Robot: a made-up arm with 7 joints.
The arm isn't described. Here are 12 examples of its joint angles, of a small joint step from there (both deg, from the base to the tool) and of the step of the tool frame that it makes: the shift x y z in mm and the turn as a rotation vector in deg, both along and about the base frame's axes.
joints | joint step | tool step
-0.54 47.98 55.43 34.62 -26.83 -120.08 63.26 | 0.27 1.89 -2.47 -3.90 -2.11 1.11 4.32 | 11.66 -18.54 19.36 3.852 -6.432 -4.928
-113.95 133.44 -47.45 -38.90 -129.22 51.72 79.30 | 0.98 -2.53 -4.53 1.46 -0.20 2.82 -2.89 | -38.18 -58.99 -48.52 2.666 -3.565 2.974
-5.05 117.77 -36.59 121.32 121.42 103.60 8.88 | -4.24 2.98 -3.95 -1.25 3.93 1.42 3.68 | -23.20 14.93 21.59 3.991 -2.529 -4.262
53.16 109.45 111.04 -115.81 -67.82 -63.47 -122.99 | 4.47 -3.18 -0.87 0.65 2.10 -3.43 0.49 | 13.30 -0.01 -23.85 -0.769 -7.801 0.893
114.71 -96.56 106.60 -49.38 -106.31 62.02 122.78 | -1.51 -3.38 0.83 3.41 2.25 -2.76 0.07 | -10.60 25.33 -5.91 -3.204 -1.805 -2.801
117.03 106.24 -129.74 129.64 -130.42 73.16 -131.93 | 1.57 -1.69 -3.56 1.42 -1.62 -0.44 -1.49 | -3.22 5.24 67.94 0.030 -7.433 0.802
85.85 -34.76 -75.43 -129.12 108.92 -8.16 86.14 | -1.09 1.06 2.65 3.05 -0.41 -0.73 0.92 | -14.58 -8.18 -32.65 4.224 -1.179 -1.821
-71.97 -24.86 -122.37 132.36 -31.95 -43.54 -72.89 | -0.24 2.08 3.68 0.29 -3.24 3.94 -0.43 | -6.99 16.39 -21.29 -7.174 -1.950 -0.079
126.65 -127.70 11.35 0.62 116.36 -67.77 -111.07 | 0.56 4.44 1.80 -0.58 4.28 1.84 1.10 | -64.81 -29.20 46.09 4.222 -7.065 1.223
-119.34 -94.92 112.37 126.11 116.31 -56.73 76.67 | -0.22 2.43 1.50 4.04 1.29 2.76 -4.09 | -3.80 -9.49 3.37 0.703 -1.681 2.085
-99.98 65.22 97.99 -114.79 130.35 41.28 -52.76 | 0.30 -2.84 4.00 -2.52 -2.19 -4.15 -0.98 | 0.87 27.15 -43.70 3.824 6.514 5.194
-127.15 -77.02 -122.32 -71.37 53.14 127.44 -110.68 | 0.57 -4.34 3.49 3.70 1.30 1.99 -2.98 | 24.92 6.35 4.79 3.334 -2.868 0.198
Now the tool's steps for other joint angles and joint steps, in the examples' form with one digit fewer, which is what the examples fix.
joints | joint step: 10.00 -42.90 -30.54 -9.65 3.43 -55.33 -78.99 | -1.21 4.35 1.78 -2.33 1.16 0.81 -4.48
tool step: 11.4 -48.3 -27.5 -1.52 1.63 0.21
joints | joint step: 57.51 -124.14 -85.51 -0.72 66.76 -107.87 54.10 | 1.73 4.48 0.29 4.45 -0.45 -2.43 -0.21
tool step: 26.4 87.7 34.3 7.98 0.86 -4.72
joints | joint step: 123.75 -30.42 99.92 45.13 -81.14 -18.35 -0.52 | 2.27 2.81 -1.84 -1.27 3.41 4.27 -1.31
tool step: -27.8 6.0 7.1 4.41 0.61 7.12
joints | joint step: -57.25 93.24 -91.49 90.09 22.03 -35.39 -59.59 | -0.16 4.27 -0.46 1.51 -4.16 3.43 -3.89
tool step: -12.9 56.3 -16.2 -8.36 0.13 -5.38
